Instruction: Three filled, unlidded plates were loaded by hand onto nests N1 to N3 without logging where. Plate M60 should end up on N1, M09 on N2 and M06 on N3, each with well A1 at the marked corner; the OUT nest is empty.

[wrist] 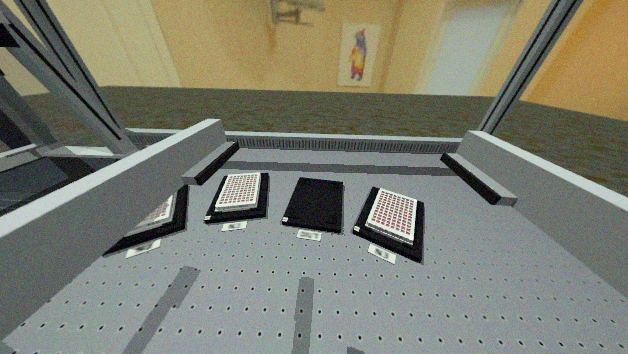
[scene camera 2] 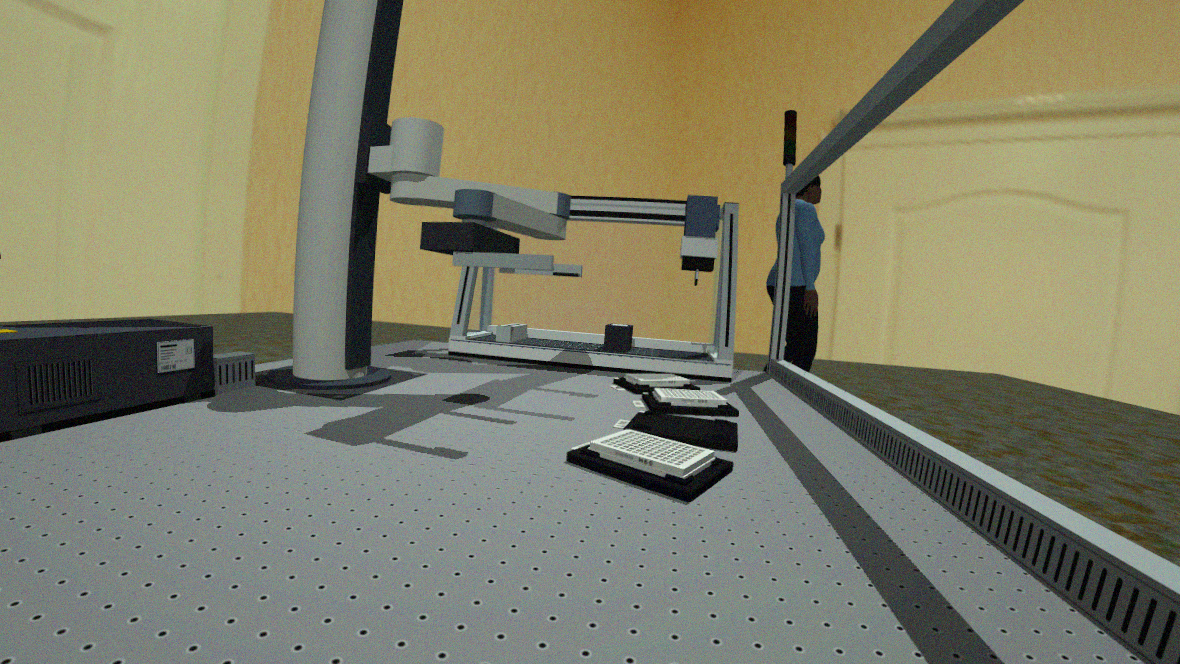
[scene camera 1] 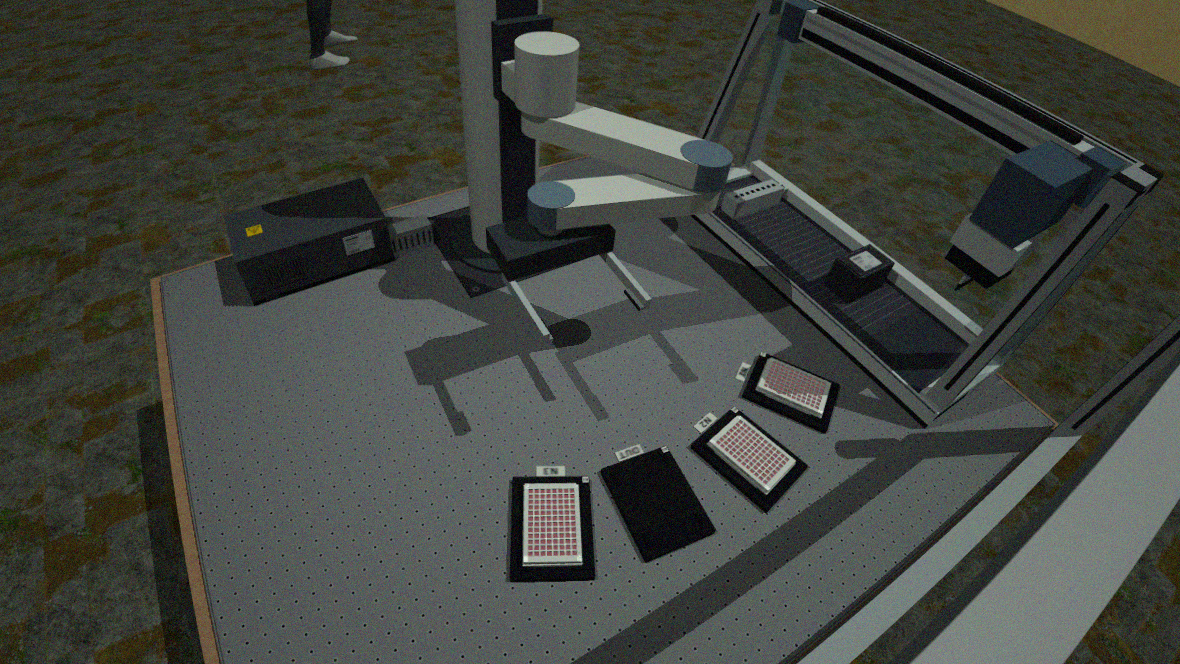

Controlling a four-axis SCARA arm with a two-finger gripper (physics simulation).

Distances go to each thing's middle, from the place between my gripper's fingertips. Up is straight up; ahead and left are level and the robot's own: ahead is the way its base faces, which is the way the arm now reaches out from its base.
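Positions of the things, counted from my hand: the OUT nest (scene camera 1: pixel 655 499), 10 mm to the left, 190 mm ahead, 230 mm below; nest N2 (scene camera 1: pixel 714 460), 190 mm to the left, 210 mm ahead, 230 mm below; nest N3 (scene camera 1: pixel 539 574), 150 mm to the right, 150 mm ahead, 230 mm below; the dark box (scene camera 2: pixel 127 349), 310 mm to the right, 630 mm behind, 180 mm below.
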